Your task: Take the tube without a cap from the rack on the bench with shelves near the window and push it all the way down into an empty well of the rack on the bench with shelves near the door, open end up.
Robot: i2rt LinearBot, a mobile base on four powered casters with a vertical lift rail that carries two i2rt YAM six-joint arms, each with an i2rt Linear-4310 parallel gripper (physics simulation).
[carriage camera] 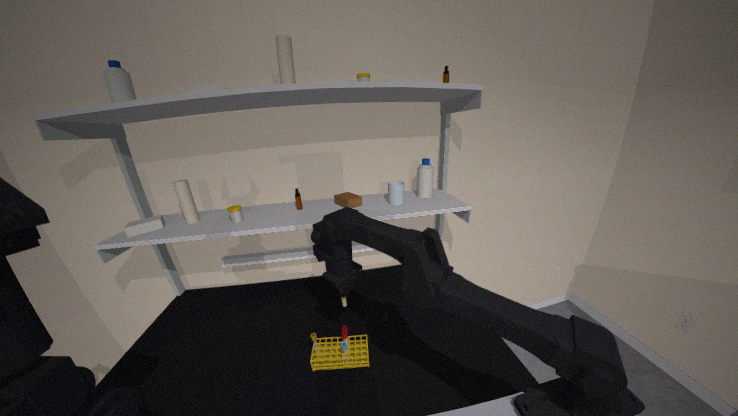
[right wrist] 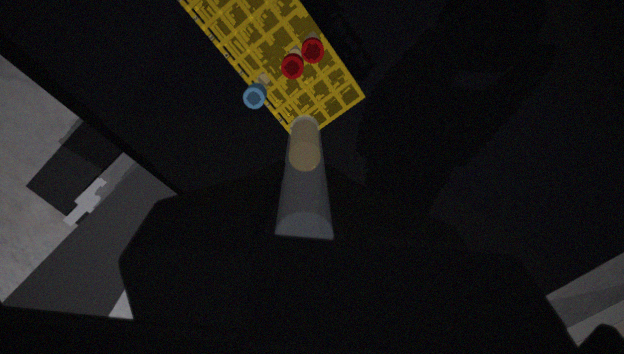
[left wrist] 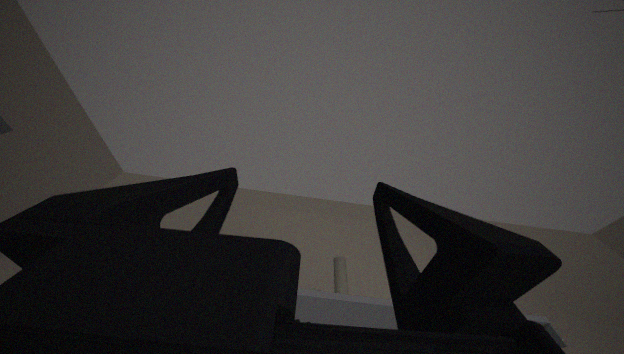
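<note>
A yellow rack (carriage camera: 339,367) (right wrist: 330,46) stands on the black bench top, with capped tubes in several wells. The uncapped tube (carriage camera: 344,301) (right wrist: 305,185) is clear with pale yellow contents at its lower end. My right gripper (carriage camera: 343,293) is shut on it and holds it upright, above and behind the rack in the carriage view. In the right wrist view the tube's lower end overlaps the rack's near corner. The right fingertips are too dark to make out there. My left gripper (left wrist: 306,183) is open and empty, pointing at the wall and ceiling.
The bench top (carriage camera: 217,341) is black. Two red-capped tubes (right wrist: 292,66) (right wrist: 312,50), a blue-capped tube (carriage camera: 344,347) (right wrist: 254,96) and an orange-capped tube (carriage camera: 313,336) stand in the rack. A lower shelf (carriage camera: 268,221) and an upper shelf (carriage camera: 248,98) behind hold bottles, jars and boxes.
</note>
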